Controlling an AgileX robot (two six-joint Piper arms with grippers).
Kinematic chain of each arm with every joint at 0, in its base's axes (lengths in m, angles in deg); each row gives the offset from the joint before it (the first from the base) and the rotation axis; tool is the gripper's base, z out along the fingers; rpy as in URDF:
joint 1: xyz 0 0 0.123 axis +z
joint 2: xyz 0 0 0 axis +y
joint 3: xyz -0.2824 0 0.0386 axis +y
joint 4: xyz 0.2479 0 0.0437 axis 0.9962 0 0.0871
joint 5: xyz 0 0 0 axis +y
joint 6: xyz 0.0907 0 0.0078 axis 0.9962 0 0.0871
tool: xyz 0 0 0 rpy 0 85 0
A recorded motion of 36 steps. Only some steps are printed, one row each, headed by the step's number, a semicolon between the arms.
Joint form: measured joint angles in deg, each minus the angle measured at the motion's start. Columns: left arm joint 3, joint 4, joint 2, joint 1, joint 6, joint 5; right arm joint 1, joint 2, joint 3, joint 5, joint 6, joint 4.
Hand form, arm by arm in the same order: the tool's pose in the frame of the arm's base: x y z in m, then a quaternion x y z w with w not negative. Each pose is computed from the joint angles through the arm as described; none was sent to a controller.
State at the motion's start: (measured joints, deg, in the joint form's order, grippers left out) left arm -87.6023 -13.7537 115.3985 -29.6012 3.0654 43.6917; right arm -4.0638 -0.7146 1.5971 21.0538 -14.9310 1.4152
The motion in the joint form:
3: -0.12 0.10 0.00 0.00 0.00 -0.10; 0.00 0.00 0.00 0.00 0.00 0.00
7: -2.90 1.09 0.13 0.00 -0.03 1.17; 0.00 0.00 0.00 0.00 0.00 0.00
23: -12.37 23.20 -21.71 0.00 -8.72 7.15; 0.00 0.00 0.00 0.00 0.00 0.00
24: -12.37 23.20 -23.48 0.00 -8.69 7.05; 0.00 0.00 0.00 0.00 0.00 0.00
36: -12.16 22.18 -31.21 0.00 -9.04 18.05; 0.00 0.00 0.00 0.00 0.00 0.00
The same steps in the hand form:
3: 0.3692 -0.2268 0.2034 0.20858 0.95143 -0.14215 0.17625; 0.0527 -0.0029 0.1713 -0.06950 0.80048 -0.08793 0.58879
7: 0.3745 -0.2290 0.2149 0.21558 0.94774 -0.14009 0.18894; 0.0527 -0.0029 0.1713 -0.06950 0.80048 -0.08793 0.58879
23: 0.3259 -0.1718 0.4158 0.20645 0.87787 -0.05244 0.42893; 0.0527 -0.0029 0.1713 -0.06950 0.80048 -0.08793 0.58879
24: 0.3180 -0.1673 0.4271 0.20407 0.87116 -0.05649 0.44299; 0.0527 -0.0029 0.1713 -0.06950 0.80048 -0.08793 0.58879
36: 0.2710 -0.1404 0.4573 0.19073 0.88786 -0.05614 0.41493; 0.0527 -0.0029 0.1713 -0.06950 0.80048 -0.08793 0.58879

